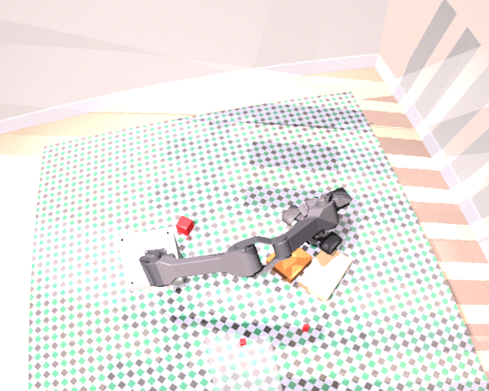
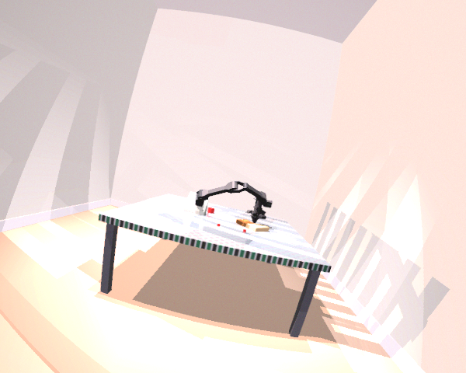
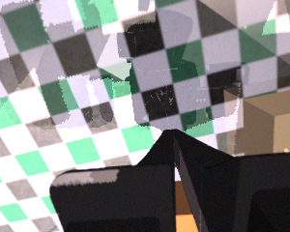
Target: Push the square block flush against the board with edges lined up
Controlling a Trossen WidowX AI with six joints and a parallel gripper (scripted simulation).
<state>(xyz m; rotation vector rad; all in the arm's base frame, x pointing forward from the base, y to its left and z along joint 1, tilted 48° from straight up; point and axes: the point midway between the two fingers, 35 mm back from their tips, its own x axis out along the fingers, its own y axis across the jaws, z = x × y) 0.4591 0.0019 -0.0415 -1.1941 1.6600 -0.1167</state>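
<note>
My gripper tip is now 7 cm past the orange square block, 6 cm to the left of it and 1 cm below it. Also, from my gripper tip: red cube: 38 cm behind, 11 cm to the left, 1 cm above; then pale tan board: 3 cm ahead, 11 cm to the right, 1 cm above.
</note>
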